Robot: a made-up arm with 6 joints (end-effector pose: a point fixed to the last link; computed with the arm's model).
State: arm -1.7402 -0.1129 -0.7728 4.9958 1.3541 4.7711
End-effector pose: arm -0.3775 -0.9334 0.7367 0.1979 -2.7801 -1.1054
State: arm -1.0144 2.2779 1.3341 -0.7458 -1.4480 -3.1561
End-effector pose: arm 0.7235 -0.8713 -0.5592 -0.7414 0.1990 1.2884
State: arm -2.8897 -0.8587 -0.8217 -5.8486 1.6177 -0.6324
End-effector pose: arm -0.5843 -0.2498 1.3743 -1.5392 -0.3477 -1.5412
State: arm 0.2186 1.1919 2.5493 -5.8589 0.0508 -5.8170
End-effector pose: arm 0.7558 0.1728 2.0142 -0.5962 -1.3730 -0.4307
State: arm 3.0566 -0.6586 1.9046 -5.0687 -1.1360 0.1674
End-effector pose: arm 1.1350 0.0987 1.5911 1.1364 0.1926 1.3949
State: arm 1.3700 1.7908 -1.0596 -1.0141 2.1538 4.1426
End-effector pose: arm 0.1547 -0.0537 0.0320 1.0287 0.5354 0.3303
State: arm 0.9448 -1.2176 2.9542 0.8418 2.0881 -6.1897
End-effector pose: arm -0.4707 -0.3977 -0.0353 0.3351 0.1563 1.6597
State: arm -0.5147 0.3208 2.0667 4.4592 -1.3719 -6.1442
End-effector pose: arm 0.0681 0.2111 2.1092 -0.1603 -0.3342 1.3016
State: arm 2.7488 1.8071 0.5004 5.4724 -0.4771 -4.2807
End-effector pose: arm -1.0066 0.3345 -0.6078 1.4418 0.4692 -1.7924
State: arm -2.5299 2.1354 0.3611 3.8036 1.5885 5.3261
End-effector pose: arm -0.3990 -0.1079 -0.6013 0.8222 0.3909 1.2773
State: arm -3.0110 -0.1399 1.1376 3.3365 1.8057 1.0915
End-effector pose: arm -0.3970 -0.0086 2.0213 -0.2877 2.2303 1.4178
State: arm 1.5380 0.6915 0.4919 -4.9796 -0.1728 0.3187
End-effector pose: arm 0.0930 1.6766 0.9538 -1.5229 -0.9811 1.2093
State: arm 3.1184 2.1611 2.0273 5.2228 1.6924 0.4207
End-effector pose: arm -1.5541 0.2344 0.4251 1.2230 0.4024 1.5754
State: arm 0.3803 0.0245 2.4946 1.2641 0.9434 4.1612
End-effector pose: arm -0.8228 -0.1386 1.7162 -0.4349 -2.1873 1.5211
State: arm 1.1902 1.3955 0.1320 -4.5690 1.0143 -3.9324
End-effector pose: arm 0.2410 1.1203 -0.2649 0.7165 2.4911 -0.7109
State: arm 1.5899 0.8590 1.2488 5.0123 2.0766 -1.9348
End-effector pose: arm 0.1671 1.2750 1.4948 -2.2350 0.6126 -0.3503
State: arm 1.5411 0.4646 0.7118 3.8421 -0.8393 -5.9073
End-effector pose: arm -0.0683 1.3995 1.6618 -1.6194 -1.6052 -2.1433
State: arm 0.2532 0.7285 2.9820 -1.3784 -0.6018 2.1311
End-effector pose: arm -0.3076 0.0519 1.8597 -0.7920 -2.2517 -0.3833
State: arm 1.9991 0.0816 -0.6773 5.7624 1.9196 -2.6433
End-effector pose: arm -0.3339 0.9892 0.8285 -1.9758 -1.2432 -0.9638
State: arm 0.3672 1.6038 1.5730 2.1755 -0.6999 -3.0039
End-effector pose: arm 1.7610 0.5473 0.7883 0.8738 -0.4277 -0.0513
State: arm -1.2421 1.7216 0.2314 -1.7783 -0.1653 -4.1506
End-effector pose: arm 0.3394 -0.8809 -0.6235 0.6913 1.2611 -0.6429
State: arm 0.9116 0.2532 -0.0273 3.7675 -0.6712 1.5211
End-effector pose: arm 0.8128 1.1852 1.1062 1.0180 0.4356 1.3108
